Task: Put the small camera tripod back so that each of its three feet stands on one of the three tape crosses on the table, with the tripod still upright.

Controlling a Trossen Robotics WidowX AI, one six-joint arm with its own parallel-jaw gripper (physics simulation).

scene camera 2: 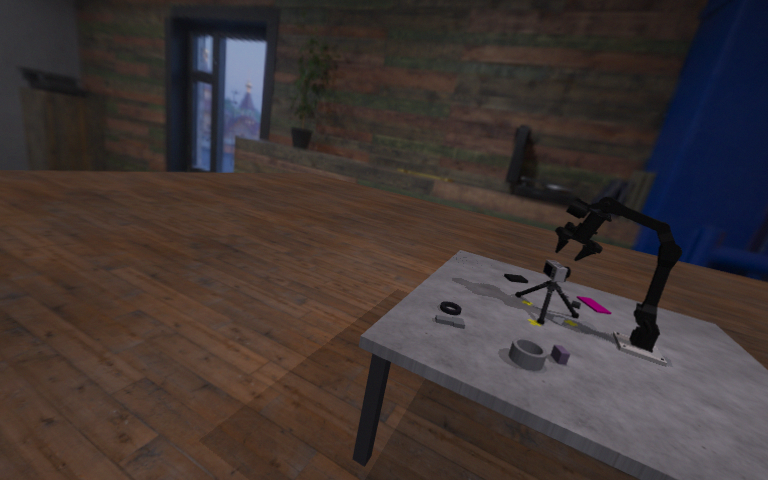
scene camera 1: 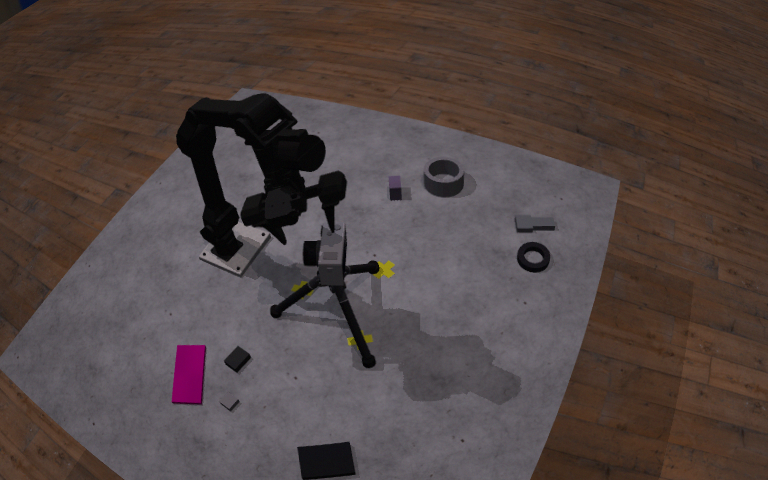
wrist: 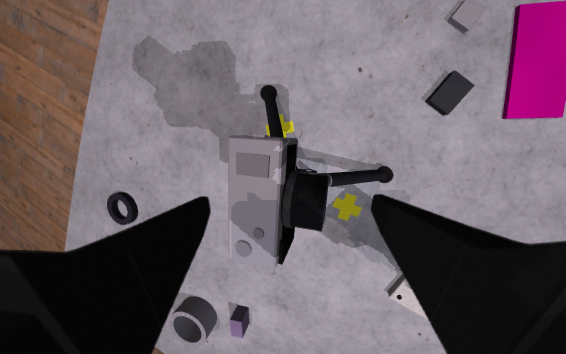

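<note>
The black tripod stands upright, bearing a grey camera with a black lens. Its feet are off the yellow crosses: one foot is beside the right cross, one foot is beyond the left cross, and one foot is beyond the front cross. My gripper is open and empty above the camera. In the wrist view the camera hides the third foot and cross.
A grey hollow cylinder and purple block stand at the back. A black ring and grey stepped piece lie right. A magenta slab, dark block and small grey piece lie front left; a black slab lies in front.
</note>
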